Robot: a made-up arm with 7 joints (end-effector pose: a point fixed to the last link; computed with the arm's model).
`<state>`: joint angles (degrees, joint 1 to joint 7).
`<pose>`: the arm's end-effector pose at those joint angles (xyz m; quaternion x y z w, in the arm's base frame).
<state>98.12 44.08 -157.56 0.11 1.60 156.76 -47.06</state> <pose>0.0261 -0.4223 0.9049 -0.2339 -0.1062 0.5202 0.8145</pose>
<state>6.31 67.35 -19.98 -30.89 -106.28 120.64 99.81</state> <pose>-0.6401 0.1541 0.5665 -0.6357 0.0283 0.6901 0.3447</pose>
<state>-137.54 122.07 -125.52 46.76 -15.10 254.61 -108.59</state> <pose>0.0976 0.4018 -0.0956 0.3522 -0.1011 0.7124 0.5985</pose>
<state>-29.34 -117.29 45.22 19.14 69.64 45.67 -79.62</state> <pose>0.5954 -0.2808 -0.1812 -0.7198 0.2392 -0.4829 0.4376</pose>
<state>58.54 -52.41 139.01 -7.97 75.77 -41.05 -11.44</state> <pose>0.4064 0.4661 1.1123 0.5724 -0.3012 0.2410 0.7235</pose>
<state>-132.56 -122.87 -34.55 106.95 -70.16 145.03 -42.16</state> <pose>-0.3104 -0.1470 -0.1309 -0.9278 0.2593 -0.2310 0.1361</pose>
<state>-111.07 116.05 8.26 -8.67 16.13 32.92 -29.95</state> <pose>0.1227 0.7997 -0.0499 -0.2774 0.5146 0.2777 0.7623</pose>
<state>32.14 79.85 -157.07 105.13 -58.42 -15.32 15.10</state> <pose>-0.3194 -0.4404 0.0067 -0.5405 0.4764 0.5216 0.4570</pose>
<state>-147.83 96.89 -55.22 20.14 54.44 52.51 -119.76</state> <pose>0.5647 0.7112 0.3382 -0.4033 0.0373 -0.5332 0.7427</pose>
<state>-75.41 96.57 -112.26 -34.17 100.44 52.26 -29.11</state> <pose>-0.1817 0.8769 0.3295 -0.3558 0.1725 0.2961 0.8695</pose>
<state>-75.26 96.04 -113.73 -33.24 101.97 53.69 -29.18</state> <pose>-0.1953 0.8755 0.3372 -0.3589 0.1746 0.3050 0.8647</pose>
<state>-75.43 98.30 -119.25 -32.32 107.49 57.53 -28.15</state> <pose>-0.2143 0.8678 0.3092 -0.3839 0.1866 0.3185 0.8464</pose>
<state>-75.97 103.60 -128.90 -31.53 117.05 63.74 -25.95</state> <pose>-0.2387 0.8472 0.2385 -0.4346 0.2100 0.3359 0.8088</pose>
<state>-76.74 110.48 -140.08 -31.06 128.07 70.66 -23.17</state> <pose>-0.2625 0.8091 0.1430 -0.4988 0.2409 0.3511 0.7549</pose>
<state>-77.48 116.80 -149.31 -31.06 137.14 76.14 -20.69</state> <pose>-0.2777 0.7629 0.0564 -0.5541 0.2701 0.3585 0.7011</pose>
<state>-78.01 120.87 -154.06 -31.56 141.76 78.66 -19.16</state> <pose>-0.2806 0.7314 0.0047 -0.5825 0.2875 0.3593 0.6701</pose>
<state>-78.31 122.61 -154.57 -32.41 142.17 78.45 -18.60</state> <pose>-0.2737 0.7234 -0.0132 -0.5851 0.2914 0.3571 0.6672</pose>
